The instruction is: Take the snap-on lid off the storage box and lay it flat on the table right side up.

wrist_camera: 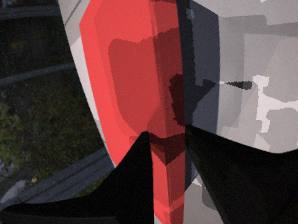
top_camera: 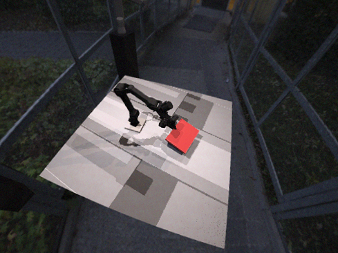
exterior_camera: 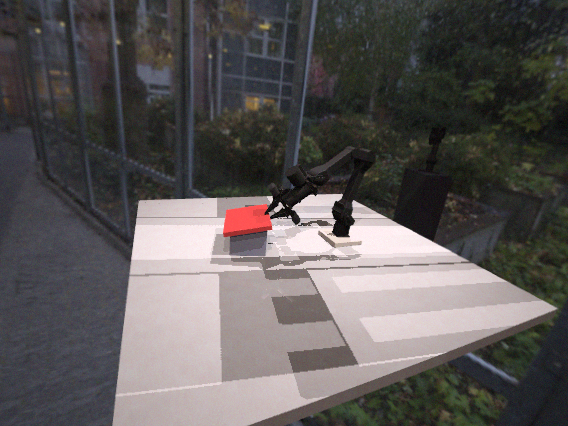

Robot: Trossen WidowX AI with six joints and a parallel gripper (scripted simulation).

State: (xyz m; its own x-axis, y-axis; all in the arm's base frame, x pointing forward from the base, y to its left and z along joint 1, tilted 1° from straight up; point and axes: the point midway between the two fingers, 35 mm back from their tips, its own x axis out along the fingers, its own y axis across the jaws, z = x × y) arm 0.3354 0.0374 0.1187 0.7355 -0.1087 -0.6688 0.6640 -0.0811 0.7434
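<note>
Right now the red lid is 80 mm ahead of my gripper tip, 10 mm to the right of it and 10 mm below it. Also, from my gripper tip: grey storage box: 70 mm ahead, 10 mm to the right, 70 mm below.
</note>
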